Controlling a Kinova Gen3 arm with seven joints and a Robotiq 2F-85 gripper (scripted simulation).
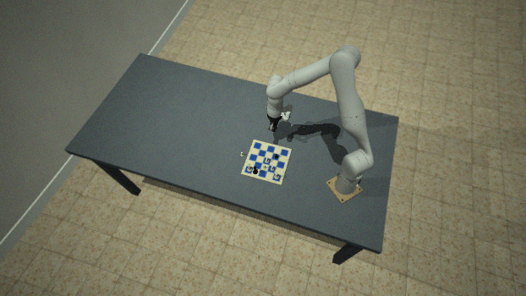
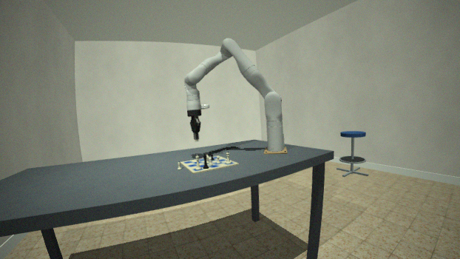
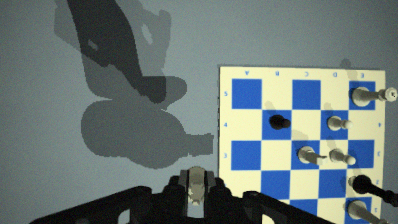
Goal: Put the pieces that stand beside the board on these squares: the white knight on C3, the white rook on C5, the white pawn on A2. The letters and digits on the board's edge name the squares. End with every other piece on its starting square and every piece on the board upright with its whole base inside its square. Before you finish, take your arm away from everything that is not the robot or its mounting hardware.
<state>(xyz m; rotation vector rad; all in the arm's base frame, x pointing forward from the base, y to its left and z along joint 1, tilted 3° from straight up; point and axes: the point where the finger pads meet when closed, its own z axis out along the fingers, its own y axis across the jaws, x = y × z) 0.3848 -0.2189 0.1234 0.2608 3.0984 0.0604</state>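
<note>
Right now the black pawn is 3 cm behind my hand, 11 cm to the left of it and 11 cm below it. From my hand the other things lie so: white king (10 cm ahead, 20 cm to the left, 9 cm below); white rook (1 cm below); chessboard (2 cm ahead, 14 cm to the left, 12 cm below).
</note>
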